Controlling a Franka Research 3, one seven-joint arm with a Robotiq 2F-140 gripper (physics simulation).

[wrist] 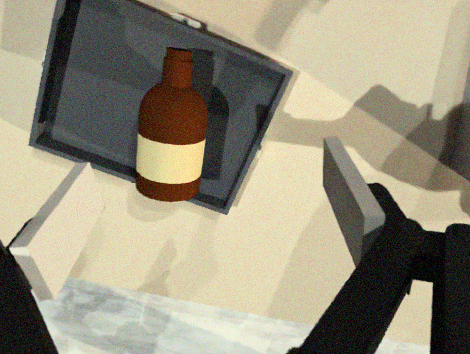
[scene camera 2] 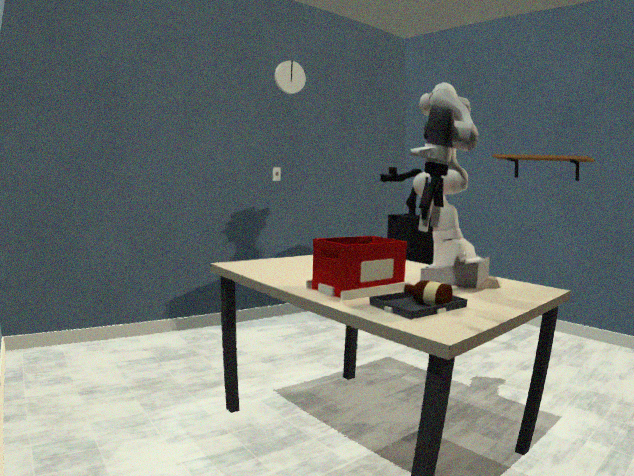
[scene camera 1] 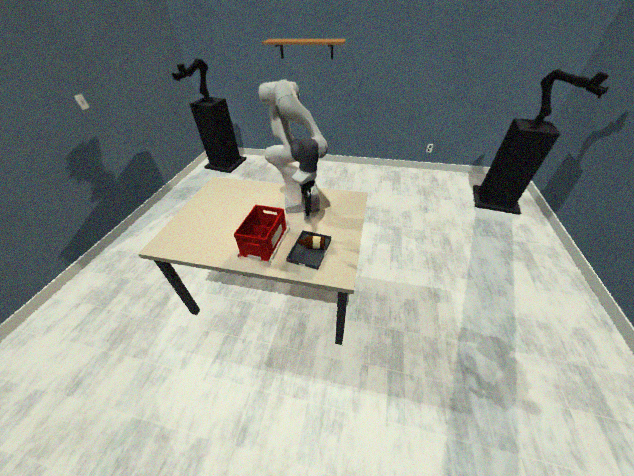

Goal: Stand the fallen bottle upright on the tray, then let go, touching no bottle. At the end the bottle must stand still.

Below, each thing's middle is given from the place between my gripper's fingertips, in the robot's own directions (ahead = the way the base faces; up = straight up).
Scene:
The brown bottle (scene camera 2: 431,293) is 30 mm ahead of my hand, 40 mm to the left of it and 190 mm below it.

